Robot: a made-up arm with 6 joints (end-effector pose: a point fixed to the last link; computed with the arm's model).
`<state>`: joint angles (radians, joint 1 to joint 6).
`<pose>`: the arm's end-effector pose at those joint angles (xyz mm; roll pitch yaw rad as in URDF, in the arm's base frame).
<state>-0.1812 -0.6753 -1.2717 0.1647 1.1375 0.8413</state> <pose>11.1 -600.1 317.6 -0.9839 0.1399 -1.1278</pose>
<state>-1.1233 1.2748 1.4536 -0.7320 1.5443 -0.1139</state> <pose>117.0 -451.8 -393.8 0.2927 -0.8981 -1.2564</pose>
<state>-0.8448 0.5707 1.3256 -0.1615 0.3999 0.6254</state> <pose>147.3 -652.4 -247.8 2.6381 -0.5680 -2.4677</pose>
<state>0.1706 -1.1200 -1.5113 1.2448 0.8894 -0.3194</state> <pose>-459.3 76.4 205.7 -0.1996 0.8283 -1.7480</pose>
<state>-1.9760 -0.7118 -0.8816 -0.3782 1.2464 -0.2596</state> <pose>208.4 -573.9 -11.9 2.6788 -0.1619 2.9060</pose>
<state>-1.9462 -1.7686 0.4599 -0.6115 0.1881 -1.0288</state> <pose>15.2 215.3 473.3 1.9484 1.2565 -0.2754</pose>
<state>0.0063 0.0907 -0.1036 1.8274 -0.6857 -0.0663</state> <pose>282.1 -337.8 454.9 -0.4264 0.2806 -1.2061</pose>
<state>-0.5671 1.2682 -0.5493 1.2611 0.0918 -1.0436</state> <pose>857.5 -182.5 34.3 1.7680 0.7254 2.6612</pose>
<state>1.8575 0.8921 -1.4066 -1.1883 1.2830 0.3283</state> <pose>-236.4 225.9 408.1 -2.7699 0.3182 1.1249</pose>
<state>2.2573 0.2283 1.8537 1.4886 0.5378 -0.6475</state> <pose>43.0 -373.1 431.6 -1.6871 1.0009 -2.2115</pose>
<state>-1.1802 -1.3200 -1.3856 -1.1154 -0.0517 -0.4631</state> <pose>254.0 -389.4 140.1 1.6422 0.7075 1.2404</pose>
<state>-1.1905 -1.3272 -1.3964 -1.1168 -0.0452 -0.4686</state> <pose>259.1 -387.5 143.8 1.6490 0.7157 1.2602</pose>
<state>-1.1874 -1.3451 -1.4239 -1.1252 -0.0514 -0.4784</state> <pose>267.5 -381.0 153.5 1.6280 0.7190 1.2649</pose>
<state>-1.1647 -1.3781 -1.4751 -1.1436 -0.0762 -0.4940</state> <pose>279.8 -367.3 171.8 1.5685 0.7153 1.2489</pose>
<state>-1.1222 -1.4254 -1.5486 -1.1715 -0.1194 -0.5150</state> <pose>293.7 -345.3 198.7 1.4759 0.7037 1.2165</pose>
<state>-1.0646 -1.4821 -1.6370 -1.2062 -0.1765 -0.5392</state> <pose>306.0 -315.7 231.0 1.3665 0.6851 1.1776</pose>
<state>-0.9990 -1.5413 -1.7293 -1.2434 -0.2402 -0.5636</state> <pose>313.5 -281.4 264.0 1.2579 0.6622 1.1403</pose>
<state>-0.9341 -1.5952 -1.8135 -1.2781 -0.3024 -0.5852</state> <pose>315.5 -247.7 292.6 1.1638 0.6382 1.1083</pose>
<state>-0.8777 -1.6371 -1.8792 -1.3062 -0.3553 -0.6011</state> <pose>313.3 -220.0 313.6 1.0915 0.6152 1.0819</pose>
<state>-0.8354 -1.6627 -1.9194 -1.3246 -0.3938 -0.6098</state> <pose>308.6 -202.4 326.1 1.0429 0.5932 1.0597</pose>
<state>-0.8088 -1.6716 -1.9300 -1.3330 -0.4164 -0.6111</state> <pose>302.3 -196.7 330.2 1.0173 0.5705 1.0390</pose>
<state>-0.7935 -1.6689 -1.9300 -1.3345 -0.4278 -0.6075</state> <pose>297.8 -197.0 330.8 1.0042 0.5536 1.0250</pose>
